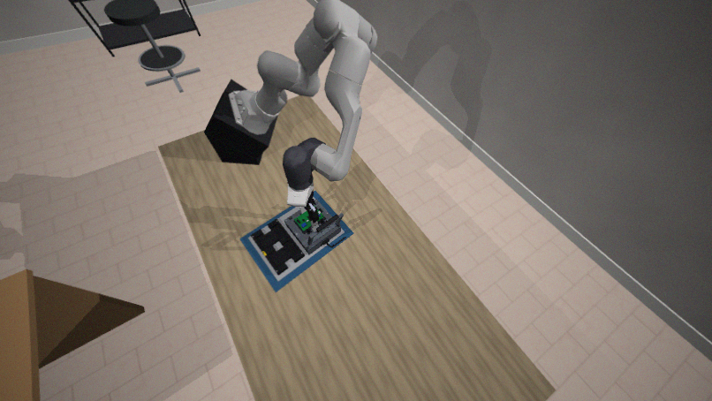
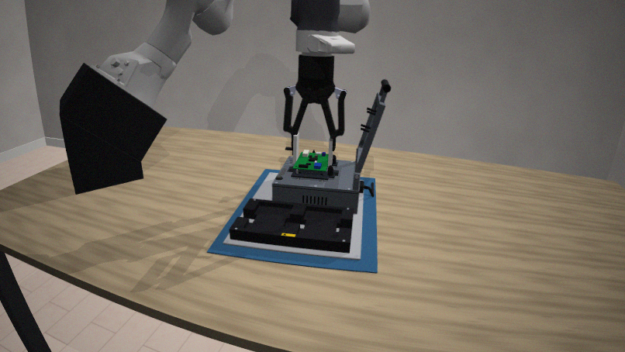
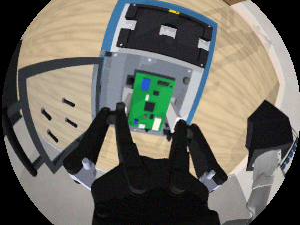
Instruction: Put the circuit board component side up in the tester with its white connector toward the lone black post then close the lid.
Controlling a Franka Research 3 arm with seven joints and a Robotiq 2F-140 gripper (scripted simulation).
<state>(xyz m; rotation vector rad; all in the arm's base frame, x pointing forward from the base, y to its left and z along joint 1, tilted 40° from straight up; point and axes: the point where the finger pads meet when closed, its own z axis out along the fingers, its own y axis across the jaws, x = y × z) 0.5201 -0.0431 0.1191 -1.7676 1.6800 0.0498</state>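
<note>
Now: the green circuit board 20 mm below my hand. Also, from my hand: tester lid (120 mm ahead, 20 mm to the left, 80 mm above).
</note>
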